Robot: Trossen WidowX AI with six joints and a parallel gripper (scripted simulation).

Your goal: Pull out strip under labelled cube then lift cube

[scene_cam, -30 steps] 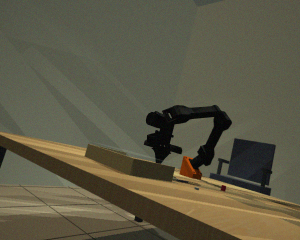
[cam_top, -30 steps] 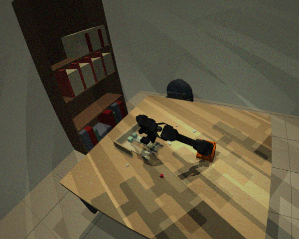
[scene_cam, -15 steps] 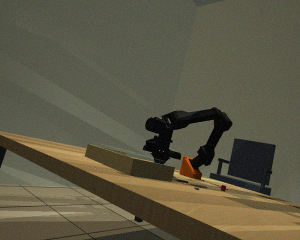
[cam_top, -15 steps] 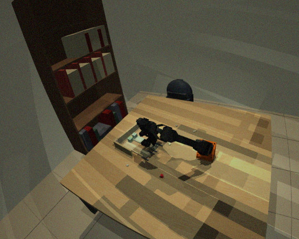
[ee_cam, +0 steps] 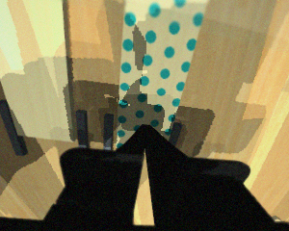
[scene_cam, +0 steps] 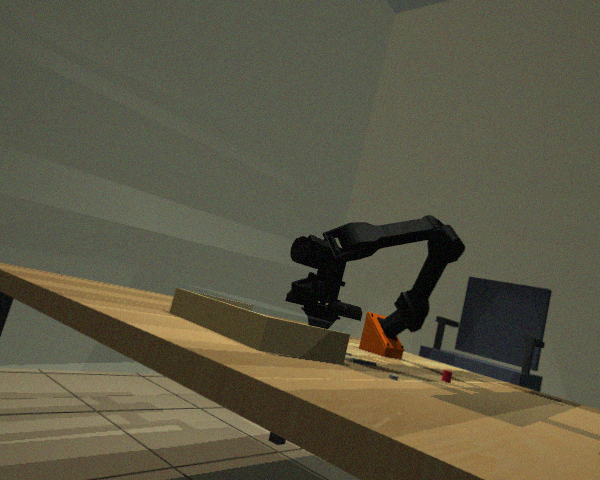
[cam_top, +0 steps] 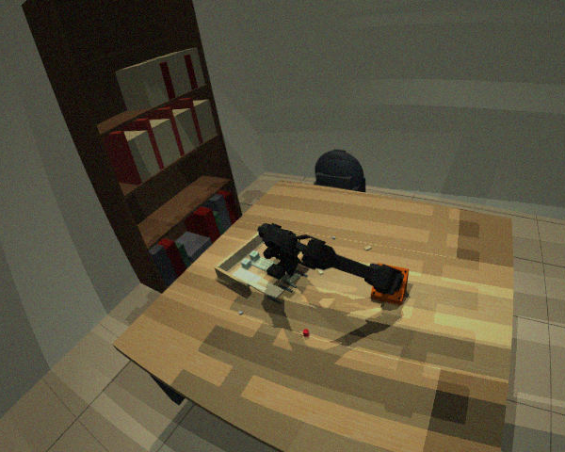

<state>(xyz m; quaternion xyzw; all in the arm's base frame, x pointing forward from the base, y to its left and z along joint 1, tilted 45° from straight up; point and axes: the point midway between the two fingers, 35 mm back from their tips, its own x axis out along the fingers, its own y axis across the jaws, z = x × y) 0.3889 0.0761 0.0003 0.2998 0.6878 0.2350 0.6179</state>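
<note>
My gripper tip is 110 mm short of the plain strip and 80 mm to the right of it. Round my gripper tip: small red cube: 190 mm behind, 220 mm to the left.
</note>
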